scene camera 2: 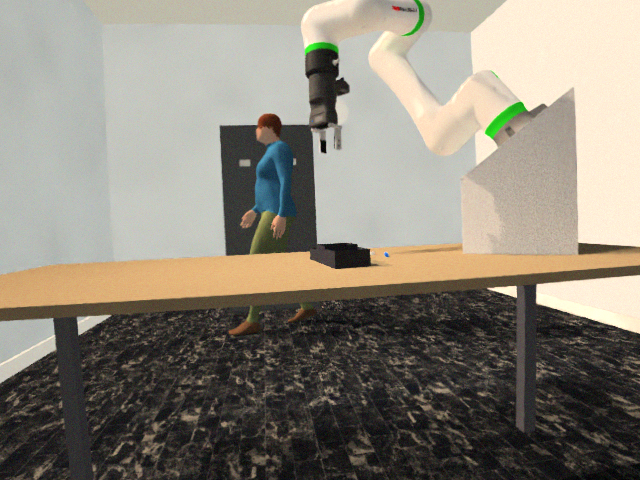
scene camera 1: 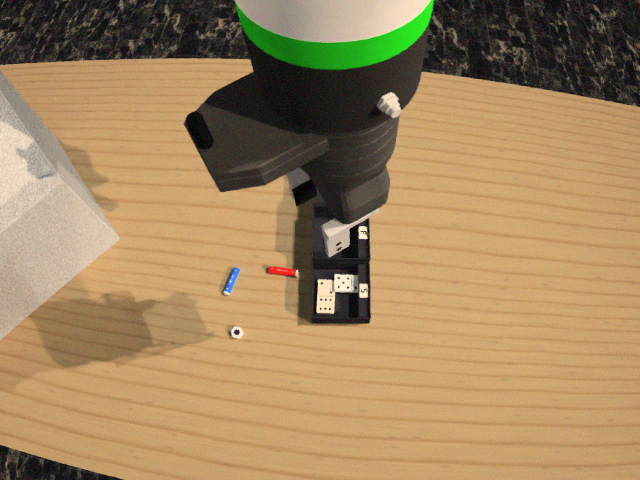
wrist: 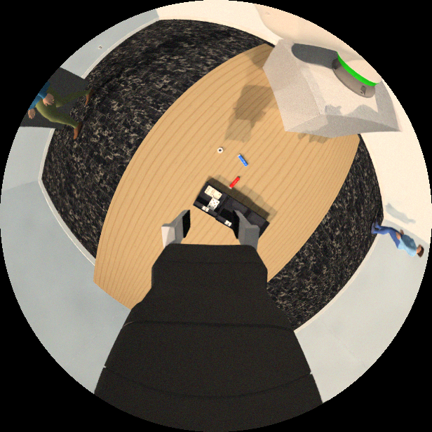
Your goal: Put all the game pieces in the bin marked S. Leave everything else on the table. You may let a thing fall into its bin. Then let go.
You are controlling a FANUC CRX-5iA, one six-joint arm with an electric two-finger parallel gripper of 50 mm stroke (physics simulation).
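Frame: origin at the arm's base, x ahead, y left, z up, level; centimetres.
Seen in the pictures: gripper, fingertip midpoint: (scene camera 2: 330, 151) (scene camera 1: 320, 222); arm's base, link origin: (scene camera 2: 523, 140).
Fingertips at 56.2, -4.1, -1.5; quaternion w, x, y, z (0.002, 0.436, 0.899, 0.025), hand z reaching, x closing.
Pixels of each thing's top centre, then the offset from my fingertips to it, as dx, dy, dz. "spot": a spot on its surface instead.
- black bin marked S, surface spot: (scene camera 1: 341, 320) spot: +2.6, -2.6, -28.1
- red cylinder, top centre: (scene camera 1: 283, 270) -7.0, +4.0, -29.0
- blue cylinder, top centre: (scene camera 1: 230, 280) (scene camera 2: 386, 252) -14.6, +1.3, -29.0
- white hex nut, top centre: (scene camera 1: 236, 332) -12.3, -6.3, -29.2
The black bin marked S (scene camera 1: 341, 320) (wrist: 202, 196) stands at the end of a joined row of bins. Two white dominoes with black dots are inside it. One domino (scene camera 1: 325, 304) (wrist: 213, 192) lies along the side away from the label. The other domino (scene camera 1: 343, 283) (wrist: 214, 203) lies crosswise beside it, its end towards the label; whether it is tilted is unclear. My gripper (scene camera 1: 320, 219) (scene camera 2: 330, 147) (wrist: 210, 218) is open and empty, high above the row of bins. In scene camera 1 it hides part of the row.
A red cylinder (scene camera 1: 282, 271) (wrist: 234, 182) lies on the table close to the bins. A blue cylinder (scene camera 1: 231, 281) (scene camera 2: 386, 254) (wrist: 243, 160) and a white hex nut (scene camera 1: 236, 332) (wrist: 220, 150) lie farther out. The F bin (wrist: 230, 206) adjoins the S bin. The grey robot pedestal (scene camera 2: 522, 206) stands on the table.
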